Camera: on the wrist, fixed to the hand. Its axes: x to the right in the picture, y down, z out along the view.
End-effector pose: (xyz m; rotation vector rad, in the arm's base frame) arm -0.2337 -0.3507 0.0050 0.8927 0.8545 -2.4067
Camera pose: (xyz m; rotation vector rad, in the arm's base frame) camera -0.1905 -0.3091 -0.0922 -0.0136 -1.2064 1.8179
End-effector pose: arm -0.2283 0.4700 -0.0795 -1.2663 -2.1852 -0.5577
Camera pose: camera -0.1847 0.4427 0.0224 0.7560 -2.7362 -1.1919
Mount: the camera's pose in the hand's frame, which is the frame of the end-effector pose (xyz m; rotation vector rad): 0.0298 0.0335 -0.1050 -0.1075 0.0339 -1.6007
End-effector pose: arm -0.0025 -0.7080 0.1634 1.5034 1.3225 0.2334
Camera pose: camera -0.0468 -0.6186 0.2188 0.0326 2.0682 -0.6842
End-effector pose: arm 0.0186 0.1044 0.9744 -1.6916 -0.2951 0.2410
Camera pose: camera 0.0828 0.0117 0.9562 -1.1083 -1.5020 -0.9902
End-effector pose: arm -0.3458 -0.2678 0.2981 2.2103 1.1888 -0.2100
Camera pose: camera -0.3166 -0.1993 0.3847 0.6882 2.5860 -0.6766
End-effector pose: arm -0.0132 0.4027 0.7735 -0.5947 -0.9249 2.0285
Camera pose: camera 0.0250 0.4556 0.6798 0.1417 -0.9603 0.5196
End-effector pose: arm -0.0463 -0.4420 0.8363 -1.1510 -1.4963 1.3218
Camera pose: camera 0.0509 -0.3857 0.8158 0.1838 -1.7268 0.0848
